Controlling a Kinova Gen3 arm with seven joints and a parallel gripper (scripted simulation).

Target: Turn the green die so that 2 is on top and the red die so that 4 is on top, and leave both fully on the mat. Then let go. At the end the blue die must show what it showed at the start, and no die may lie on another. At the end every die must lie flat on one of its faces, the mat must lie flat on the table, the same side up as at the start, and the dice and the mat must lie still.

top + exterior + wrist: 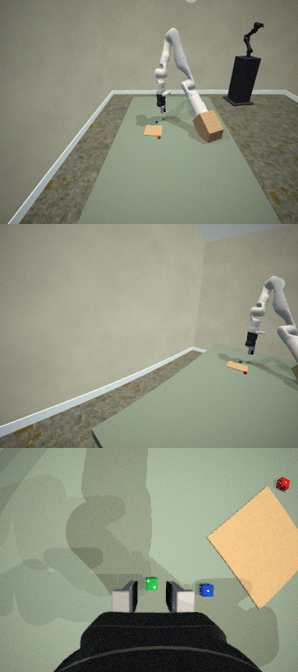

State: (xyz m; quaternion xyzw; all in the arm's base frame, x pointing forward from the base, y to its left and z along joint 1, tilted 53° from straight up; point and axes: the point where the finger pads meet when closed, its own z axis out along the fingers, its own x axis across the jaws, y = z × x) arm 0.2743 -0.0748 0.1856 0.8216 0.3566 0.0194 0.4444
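My hand is 90 mm above the green die. Round my hand: red die 80 mm ahead, 260 mm to the left, 90 mm below; then tan mat 110 mm ahead, 150 mm to the left, 90 mm below; then blue die 70 mm ahead, 40 mm to the left, 90 mm below.
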